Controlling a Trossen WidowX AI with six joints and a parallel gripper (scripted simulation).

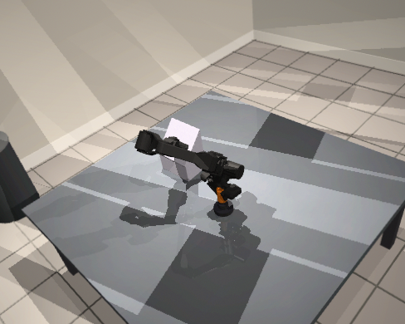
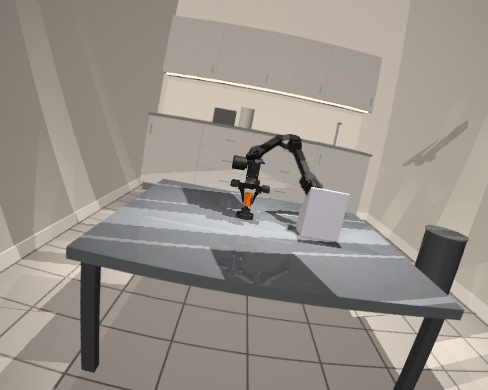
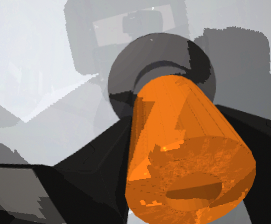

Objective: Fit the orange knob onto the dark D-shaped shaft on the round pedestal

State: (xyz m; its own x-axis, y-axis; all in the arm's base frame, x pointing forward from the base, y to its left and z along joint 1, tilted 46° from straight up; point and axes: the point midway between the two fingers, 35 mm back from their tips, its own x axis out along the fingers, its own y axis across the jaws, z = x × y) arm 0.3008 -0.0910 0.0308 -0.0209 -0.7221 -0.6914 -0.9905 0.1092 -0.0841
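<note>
Now: the orange knob 2 cm above my gripper tip. Also, from my gripper tip: round dark pedestal (4 cm below).
</note>
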